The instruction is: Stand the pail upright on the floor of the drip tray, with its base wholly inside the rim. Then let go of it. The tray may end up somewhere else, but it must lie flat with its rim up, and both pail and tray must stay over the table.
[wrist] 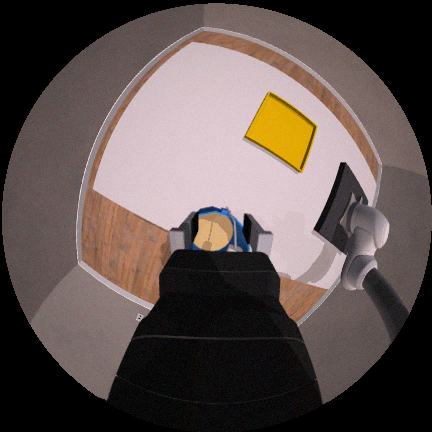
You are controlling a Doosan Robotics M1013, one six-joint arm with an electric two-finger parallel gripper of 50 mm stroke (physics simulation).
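Where they show: gripper, fingertip midpoint: (220,221); arm's base, link origin: (349,215).
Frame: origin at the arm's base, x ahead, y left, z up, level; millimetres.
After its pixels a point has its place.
Observation:
The pail (214,232) {x 549, y 423, z -11 mm} shows between and beyond the fingers, near the table's near edge. It is blue with a round tan face towards the camera and a thin grey handle along its right side. Whether it stands upright or is tipped is hard to tell, as its lower part is hidden behind the gripper body. My gripper (220,221) {x 629, y 317, z 290 mm} is open, one finger on each side of the pail in the view, and grips nothing. The yellow drip tray (281,132) {x 542, y -15, z -38 mm} lies flat with its rim up, farther off to the upper right, well apart from the pail.
The white table (170,120) {x 887, y 179, z -42 mm} has its near edge running beneath the pail and gripper. The arm's dark base plate (332,207) {x 172, y 68, z 0 mm} and pale robot joints (367,225) {x 70, y 39, z 172 mm} stand at the right, below the tray in the view. Wooden floor (120,240) surrounds the table.

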